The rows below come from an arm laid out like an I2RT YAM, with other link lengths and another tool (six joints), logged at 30 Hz.
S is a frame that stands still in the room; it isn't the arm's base.
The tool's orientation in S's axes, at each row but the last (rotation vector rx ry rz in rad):
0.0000 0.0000 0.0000
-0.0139 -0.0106 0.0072
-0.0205 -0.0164 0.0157
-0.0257 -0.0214 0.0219
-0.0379 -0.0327 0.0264
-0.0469 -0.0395 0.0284
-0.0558 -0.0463 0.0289
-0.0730 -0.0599 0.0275
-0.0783 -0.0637 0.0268
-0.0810 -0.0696 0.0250
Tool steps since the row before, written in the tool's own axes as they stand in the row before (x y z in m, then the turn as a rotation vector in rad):
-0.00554 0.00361 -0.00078 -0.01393 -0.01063 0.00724
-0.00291 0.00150 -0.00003 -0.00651 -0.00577 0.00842
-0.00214 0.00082 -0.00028 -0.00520 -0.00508 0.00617
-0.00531 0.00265 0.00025 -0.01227 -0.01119 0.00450
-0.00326 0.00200 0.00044 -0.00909 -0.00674 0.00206
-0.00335 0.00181 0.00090 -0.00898 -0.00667 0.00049
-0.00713 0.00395 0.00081 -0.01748 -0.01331 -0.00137
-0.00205 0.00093 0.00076 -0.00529 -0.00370 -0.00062
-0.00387 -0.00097 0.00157 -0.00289 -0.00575 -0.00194
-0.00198 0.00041 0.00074 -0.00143 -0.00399 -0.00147
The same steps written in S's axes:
-0.00554 0.00361 -0.00078 -0.01393 -0.01063 0.00724
-0.00292 0.00148 -0.00008 -0.00656 -0.00570 0.00843
-0.00215 0.00078 -0.00033 -0.00522 -0.00504 0.00619
-0.00537 0.00254 0.00007 -0.01212 -0.01134 0.00453
-0.00332 0.00193 0.00026 -0.00898 -0.00690 0.00202
-0.00343 0.00175 0.00068 -0.00881 -0.00690 0.00046
-0.00727 0.00377 0.00026 -0.01702 -0.01389 -0.00141
-0.00212 0.00092 0.00057 -0.00515 -0.00389 -0.00066
-0.00394 -0.00096 0.00140 -0.00262 -0.00596 -0.00166
-0.00204 0.00041 0.00057 -0.00123 -0.00413 -0.00123

